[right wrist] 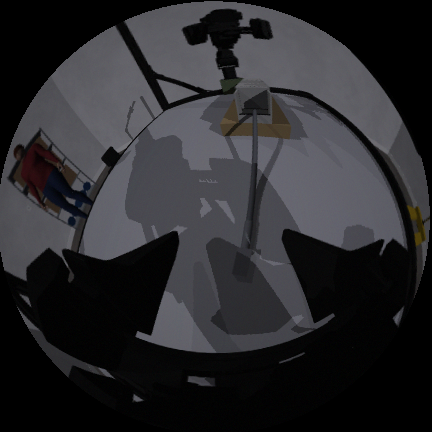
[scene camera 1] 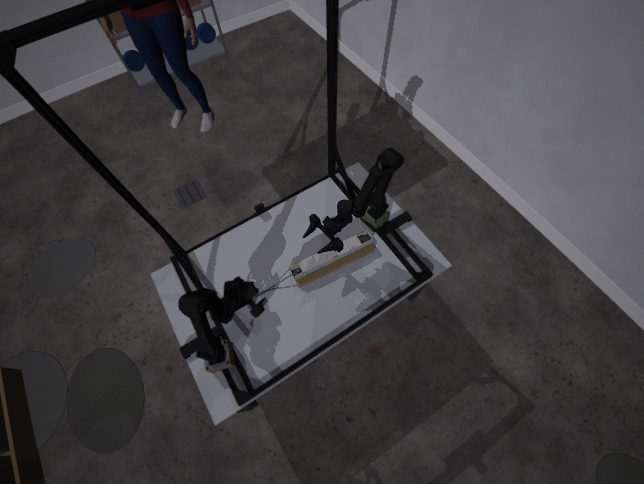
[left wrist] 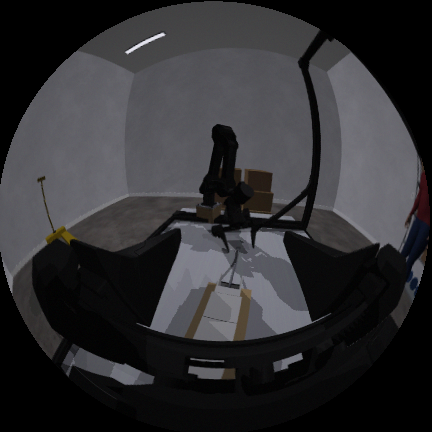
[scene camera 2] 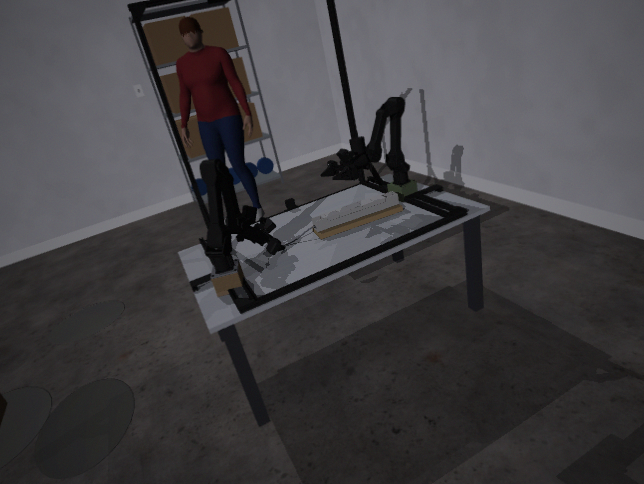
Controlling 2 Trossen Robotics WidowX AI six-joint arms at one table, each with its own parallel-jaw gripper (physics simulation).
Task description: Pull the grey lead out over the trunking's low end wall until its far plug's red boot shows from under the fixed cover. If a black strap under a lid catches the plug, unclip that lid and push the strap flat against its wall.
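Places are measured from the left arm's base along level axes (x left, y down, z back), in centimetres.
Pixels of known places: left gripper, fingertip midpoint: (scene camera 1: 310, 245) (left wrist: 234, 235) (scene camera 2: 326, 177); right gripper, fingertip midpoint: (right wrist: 232, 235) (scene camera 1: 259, 290) (left wrist: 240, 249); left arm's base at its link origin: (right wrist: 230, 78) (scene camera 1: 376, 212) (scene camera 2: 401, 182); right arm's base at its link origin: (scene camera 1: 216, 355) (left wrist: 208, 203) (scene camera 2: 224, 267).
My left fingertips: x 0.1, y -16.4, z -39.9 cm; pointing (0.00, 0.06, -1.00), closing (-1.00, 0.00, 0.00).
For each thing: its top centre in the pictures, then the offset to it from my left fingertips. "spot": a spot on its surface instead. Level surfaces: height alone.
- grey lead at a spot on its surface: (right wrist: 254, 190) spot: dx -4.4, dy +22.9, dz -21.5 cm
- tiny red patch at a spot on its surface: (scene camera 1: 361, 240) spot: dx +5.1, dy +21.2, dz +26.0 cm
- white table at its surface level: dy +23.8 cm
- small black block at a spot on its surface: (right wrist: 110, 156) (scene camera 1: 260, 211) (scene camera 2: 290, 204) spot: dx -40.1, dy +20.7, dz -1.7 cm
The pale trunking (scene camera 1: 341, 250) (scene camera 2: 359, 210) (left wrist: 220, 310) lies on a wooden base (scene camera 1: 338, 265) (scene camera 2: 359, 222) (right wrist: 255, 131). The grey lead (left wrist: 235, 265) (right wrist: 254, 190) leaves its open end and runs toward my right gripper. The lead's near end lies in shadow in the right wrist view. My right gripper (scene camera 1: 262, 298) (left wrist: 240, 249) (right wrist: 232, 235) is open, its fingers on either side of that end and touching nothing visible. My left gripper (scene camera 1: 311, 244) is open and empty above the trunking. A tiny red patch (scene camera 1: 361, 240) shows at the trunking's right end, too small to identify. No strap can be made out.
A black frame edges the white table (scene camera 1: 333, 333) (scene camera 2: 301, 262), with uprights rising at the back. A small black block (scene camera 1: 260, 208) (scene camera 2: 290, 203) (right wrist: 110, 156) sits at the back edge. A person (scene camera 2: 208, 83) stands behind the table before shelves.
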